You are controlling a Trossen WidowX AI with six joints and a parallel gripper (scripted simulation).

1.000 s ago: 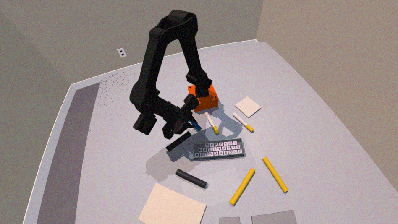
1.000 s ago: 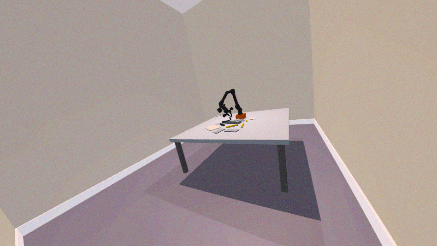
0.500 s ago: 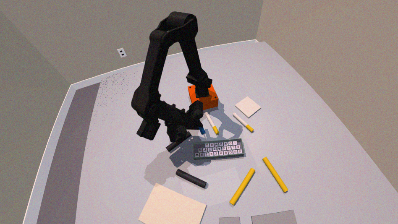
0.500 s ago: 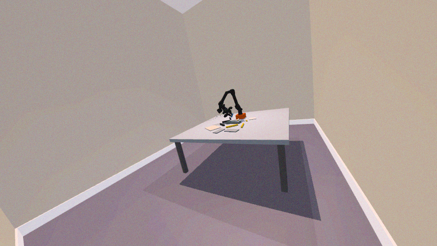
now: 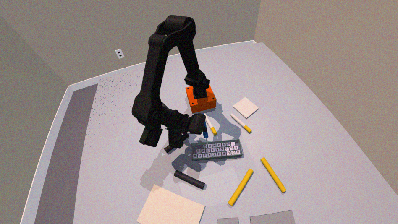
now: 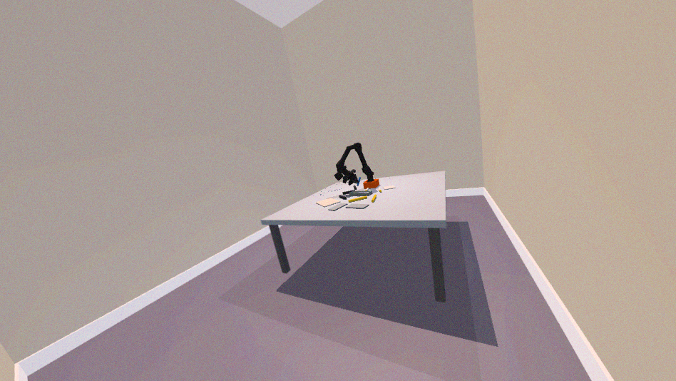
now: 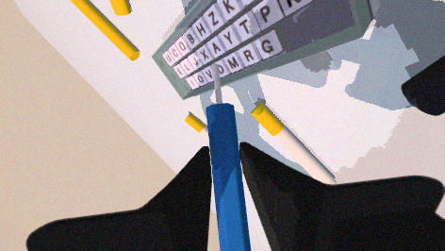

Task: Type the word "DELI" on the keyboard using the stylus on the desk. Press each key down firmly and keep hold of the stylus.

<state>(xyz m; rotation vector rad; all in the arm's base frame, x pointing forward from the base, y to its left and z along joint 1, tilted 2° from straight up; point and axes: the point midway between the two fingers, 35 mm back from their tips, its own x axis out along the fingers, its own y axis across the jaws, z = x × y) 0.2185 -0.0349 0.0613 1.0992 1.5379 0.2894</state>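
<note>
Now: the blue stylus 10 mm below my gripper tip and 10 mm ahead of it. Round my gripper tip: grey stylus tip 40 mm ahead, 30 mm below; then white note pad 220 mm to the left, 140 mm behind, 90 mm below; then cream sheet 270 mm ahead, 170 mm to the right, 90 mm below.
</note>
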